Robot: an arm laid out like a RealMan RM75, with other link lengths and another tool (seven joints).
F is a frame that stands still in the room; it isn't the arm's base.
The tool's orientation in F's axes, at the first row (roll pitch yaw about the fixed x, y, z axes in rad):
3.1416 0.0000 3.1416
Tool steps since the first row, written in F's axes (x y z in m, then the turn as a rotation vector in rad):
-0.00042 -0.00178 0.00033 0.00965 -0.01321 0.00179
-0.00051 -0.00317 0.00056 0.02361 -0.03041 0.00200
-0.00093 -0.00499 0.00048 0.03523 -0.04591 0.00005
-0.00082 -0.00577 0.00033 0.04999 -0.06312 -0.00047
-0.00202 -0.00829 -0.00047 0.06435 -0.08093 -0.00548
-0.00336 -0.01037 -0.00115 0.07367 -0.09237 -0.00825
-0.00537 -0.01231 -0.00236 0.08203 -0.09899 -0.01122
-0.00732 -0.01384 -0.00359 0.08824 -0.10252 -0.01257
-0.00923 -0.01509 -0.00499 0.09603 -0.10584 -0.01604
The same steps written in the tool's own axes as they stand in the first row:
0.00042 -0.00178 -0.00033 -0.00965 -0.01321 -0.00179
0.00051 -0.00317 -0.00056 -0.02361 -0.03041 -0.00200
0.00093 -0.00499 -0.00048 -0.03523 -0.04591 -0.00005
0.00082 -0.00577 -0.00033 -0.04999 -0.06312 0.00047
0.00202 -0.00829 0.00047 -0.06435 -0.08093 0.00548
0.00336 -0.01037 0.00115 -0.07367 -0.09237 0.00825
0.00537 -0.01231 0.00236 -0.08203 -0.09899 0.01122
0.00732 -0.01384 0.00359 -0.08824 -0.10252 0.01257
0.00923 -0.01509 0.00499 -0.09603 -0.10584 0.01604

